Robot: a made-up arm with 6 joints.
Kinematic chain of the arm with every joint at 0, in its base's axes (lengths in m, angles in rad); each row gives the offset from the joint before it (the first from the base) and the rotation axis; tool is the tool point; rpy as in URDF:
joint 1: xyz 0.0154 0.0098 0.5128 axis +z
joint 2: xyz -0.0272 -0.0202 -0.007 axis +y
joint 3: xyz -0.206 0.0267 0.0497 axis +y
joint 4: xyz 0.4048 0.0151 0.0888 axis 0.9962 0 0.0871
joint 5: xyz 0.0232 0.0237 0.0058 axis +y
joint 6: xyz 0.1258 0.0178 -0.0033 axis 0.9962 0 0.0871
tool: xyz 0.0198 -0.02 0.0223 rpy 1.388 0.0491 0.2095
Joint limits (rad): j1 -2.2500..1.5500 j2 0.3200..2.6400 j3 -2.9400..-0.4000 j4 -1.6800..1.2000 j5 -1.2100..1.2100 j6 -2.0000..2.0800
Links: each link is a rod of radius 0.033 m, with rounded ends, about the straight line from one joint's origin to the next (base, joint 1, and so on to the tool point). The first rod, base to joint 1, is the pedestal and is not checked.
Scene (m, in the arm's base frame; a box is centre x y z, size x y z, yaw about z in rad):
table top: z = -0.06
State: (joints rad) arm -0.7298 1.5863 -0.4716 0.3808 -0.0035 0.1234
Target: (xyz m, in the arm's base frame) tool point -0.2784 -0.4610 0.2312
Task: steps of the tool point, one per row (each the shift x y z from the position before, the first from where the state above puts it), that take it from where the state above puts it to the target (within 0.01 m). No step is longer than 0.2 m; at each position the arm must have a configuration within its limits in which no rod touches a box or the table.
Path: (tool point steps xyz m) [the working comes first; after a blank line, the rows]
Joints at the target: -2.1650 2.2167 -1.1869 0.4841 -0.2232 0.1054
Straight joint move there: clear.

1: -0.0597 -0.1127 0.0015
2: -0.1003 -0.0932 -0.0012
3: -0.1332 -0.0593 -0.0035
4: -0.1536 -0.0140 -0.0060
5: -0.1576 0.0373 -0.0080

